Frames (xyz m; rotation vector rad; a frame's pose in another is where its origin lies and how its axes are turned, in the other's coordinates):
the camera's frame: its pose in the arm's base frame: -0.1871 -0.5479 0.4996 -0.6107 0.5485 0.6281
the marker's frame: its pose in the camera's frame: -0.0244 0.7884 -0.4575 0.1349 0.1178 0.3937
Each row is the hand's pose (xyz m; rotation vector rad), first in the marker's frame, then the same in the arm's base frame.
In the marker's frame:
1: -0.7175 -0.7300 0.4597 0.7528 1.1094 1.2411
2: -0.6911 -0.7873 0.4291 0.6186 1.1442 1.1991
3: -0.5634 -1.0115 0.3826 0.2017 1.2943 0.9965
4: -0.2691 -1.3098 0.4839 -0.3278 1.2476 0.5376
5: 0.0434 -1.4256 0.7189 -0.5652 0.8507 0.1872
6: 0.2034 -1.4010 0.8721 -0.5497 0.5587 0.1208
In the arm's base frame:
1: -0.2969 -0.8464 0.7529 0.4108 2.4947 1.3657
2: -0.2541 -0.8837 0.7119 0.2298 2.4809 1.4096
3: -0.0456 -0.9705 0.5786 -0.3933 2.4289 1.4344
4: 0.3463 -0.9158 0.4075 -1.1390 1.9945 1.2823
5: 0.6525 -0.6644 0.3106 -1.2952 1.3839 1.1612
6: 0.7542 -0.4680 0.2836 -1.1473 1.1050 1.1642

